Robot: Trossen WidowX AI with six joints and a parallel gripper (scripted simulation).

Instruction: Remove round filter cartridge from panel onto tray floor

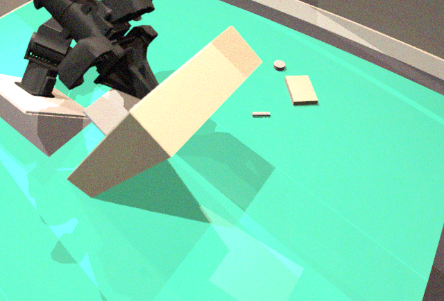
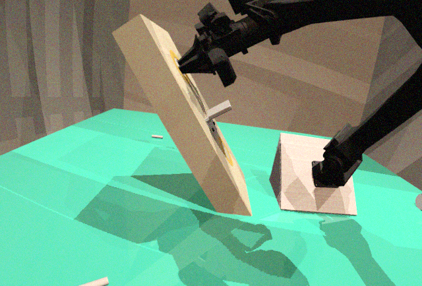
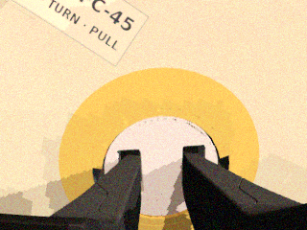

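My gripper tip is now 1 cm short of the round filter cartridge and 1 cm above it. Also, from my gripper tip: tan service panel: 8 cm below, 4 cm behind; then grey ledge: 9 cm below, 9 cm behind.
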